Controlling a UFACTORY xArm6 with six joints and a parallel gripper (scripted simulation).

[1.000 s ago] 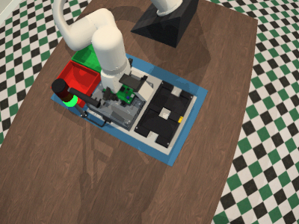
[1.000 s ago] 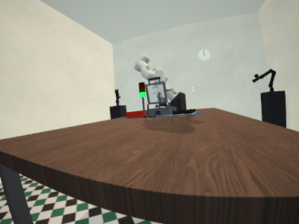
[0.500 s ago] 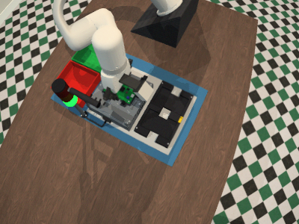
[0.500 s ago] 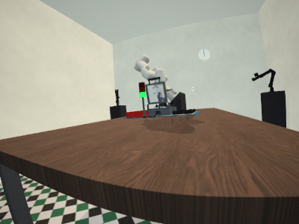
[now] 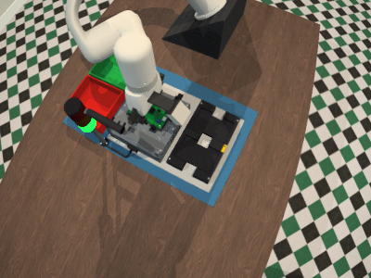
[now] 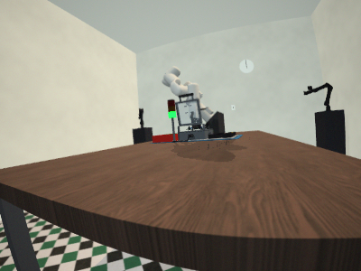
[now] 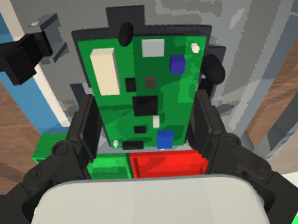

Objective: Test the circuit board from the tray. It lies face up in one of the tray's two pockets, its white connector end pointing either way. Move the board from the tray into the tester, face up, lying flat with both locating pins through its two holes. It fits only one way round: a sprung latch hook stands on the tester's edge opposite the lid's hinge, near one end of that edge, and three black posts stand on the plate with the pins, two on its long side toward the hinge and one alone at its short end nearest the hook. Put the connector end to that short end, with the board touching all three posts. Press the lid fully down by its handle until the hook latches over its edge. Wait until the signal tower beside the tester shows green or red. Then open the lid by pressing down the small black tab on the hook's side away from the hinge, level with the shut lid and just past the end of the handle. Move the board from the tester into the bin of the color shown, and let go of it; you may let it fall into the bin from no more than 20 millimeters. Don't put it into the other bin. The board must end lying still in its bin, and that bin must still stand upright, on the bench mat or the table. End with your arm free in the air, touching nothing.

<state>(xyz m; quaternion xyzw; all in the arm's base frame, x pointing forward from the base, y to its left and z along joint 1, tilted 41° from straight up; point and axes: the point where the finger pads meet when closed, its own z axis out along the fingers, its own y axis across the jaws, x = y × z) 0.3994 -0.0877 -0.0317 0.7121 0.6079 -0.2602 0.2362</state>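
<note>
Now: the green circuit board 10 mm below my hand. The rest, counted from my hand: black nest: 10 mm to the left, 10 mm below, 10 mm ahead; then clear lid: 120 mm ahead, 100 mm above, 10 mm to the right; then latch hook: 70 mm to the left, 50 mm behind, 10 mm above.
</note>
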